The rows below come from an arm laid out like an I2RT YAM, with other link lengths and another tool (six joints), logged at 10 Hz.
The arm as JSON. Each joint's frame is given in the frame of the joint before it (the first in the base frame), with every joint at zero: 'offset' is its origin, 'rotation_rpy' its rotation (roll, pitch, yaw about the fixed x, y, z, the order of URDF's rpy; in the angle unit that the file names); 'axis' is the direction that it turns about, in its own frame. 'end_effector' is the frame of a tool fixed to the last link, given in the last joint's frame.
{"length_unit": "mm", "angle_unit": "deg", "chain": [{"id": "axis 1", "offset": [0.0, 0.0, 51.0], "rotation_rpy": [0.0, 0.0, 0.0], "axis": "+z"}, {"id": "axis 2", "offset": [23.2, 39.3, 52.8], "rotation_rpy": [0.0, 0.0, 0.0], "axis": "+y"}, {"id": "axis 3", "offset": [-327.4, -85.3, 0.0], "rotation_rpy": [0.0, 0.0, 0.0], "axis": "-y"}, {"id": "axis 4", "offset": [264.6, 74.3, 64.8], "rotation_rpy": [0.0, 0.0, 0.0], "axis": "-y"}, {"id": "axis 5", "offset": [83.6, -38.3, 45.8], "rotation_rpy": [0.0, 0.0, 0.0], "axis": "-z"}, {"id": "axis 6", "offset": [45.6, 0.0, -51.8], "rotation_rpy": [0.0, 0.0, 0.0], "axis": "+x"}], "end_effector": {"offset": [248.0, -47.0, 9.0], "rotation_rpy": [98.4, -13.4, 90.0]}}
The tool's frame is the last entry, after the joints.
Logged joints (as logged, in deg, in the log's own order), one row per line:
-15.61, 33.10, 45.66, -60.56, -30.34, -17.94
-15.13, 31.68, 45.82, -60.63, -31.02, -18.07
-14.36, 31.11, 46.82, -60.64, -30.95, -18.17
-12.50, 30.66, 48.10, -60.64, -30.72, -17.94
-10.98, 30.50, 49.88, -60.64, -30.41, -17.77
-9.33, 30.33, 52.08, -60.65, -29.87, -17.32
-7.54, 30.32, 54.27, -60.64, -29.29, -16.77
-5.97, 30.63, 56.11, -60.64, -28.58, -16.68
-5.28, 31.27, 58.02, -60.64, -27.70, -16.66
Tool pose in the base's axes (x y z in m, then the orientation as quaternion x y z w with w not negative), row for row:
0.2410, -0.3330, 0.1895, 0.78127, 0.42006, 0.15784, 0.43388
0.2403, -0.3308, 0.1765, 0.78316, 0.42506, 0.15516, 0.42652
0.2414, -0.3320, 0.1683, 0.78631, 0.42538, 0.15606, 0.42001
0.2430, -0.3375, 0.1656, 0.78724, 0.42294, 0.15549, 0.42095
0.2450, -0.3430, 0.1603, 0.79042, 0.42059, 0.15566, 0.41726
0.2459, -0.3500, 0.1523, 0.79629, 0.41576, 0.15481, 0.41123
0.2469, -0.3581, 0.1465, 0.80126, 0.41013, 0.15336, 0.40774
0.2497, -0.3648, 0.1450, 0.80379, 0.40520, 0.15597, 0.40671
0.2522, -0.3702, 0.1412, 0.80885, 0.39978, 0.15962, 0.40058
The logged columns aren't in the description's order. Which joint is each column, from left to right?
Columns, left to right: axis 4, axis 3, axis 2, axis 1, axis 6, axis 5.
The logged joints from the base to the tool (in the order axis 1, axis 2, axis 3, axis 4, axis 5, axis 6), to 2 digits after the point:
-60.56, 45.66, 33.10, -15.61, -17.94, -30.34
-60.63, 45.82, 31.68, -15.13, -18.07, -31.02
-60.64, 46.82, 31.11, -14.36, -18.17, -30.95
-60.64, 48.10, 30.66, -12.50, -17.94, -30.72
-60.64, 49.88, 30.50, -10.98, -17.77, -30.41
-60.65, 52.08, 30.33, -9.33, -17.32, -29.87
-60.64, 54.27, 30.32, -7.54, -16.77, -29.29
-60.64, 56.11, 30.63, -5.97, -16.68, -28.58
-60.64, 58.02, 31.27, -5.28, -16.66, -27.70

